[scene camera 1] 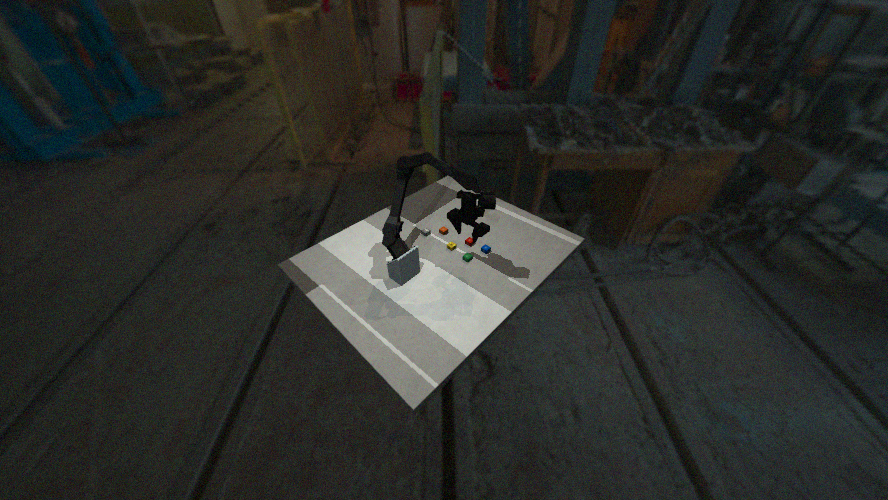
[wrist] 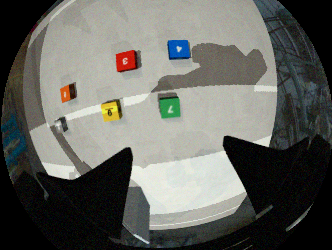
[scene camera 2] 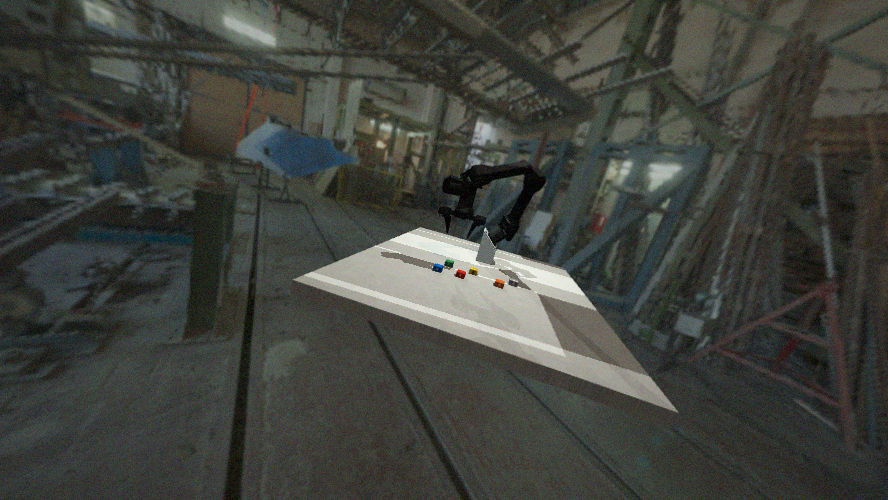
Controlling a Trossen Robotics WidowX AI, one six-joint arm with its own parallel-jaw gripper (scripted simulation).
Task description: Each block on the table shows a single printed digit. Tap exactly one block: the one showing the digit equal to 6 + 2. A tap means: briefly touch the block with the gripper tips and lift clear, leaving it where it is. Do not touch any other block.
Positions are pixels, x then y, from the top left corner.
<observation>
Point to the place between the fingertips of my gripper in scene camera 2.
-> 457, 236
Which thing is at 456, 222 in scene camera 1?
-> My gripper.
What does my gripper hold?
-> Nothing.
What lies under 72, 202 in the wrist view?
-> My gripper.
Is my gripper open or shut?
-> Open.
</observation>
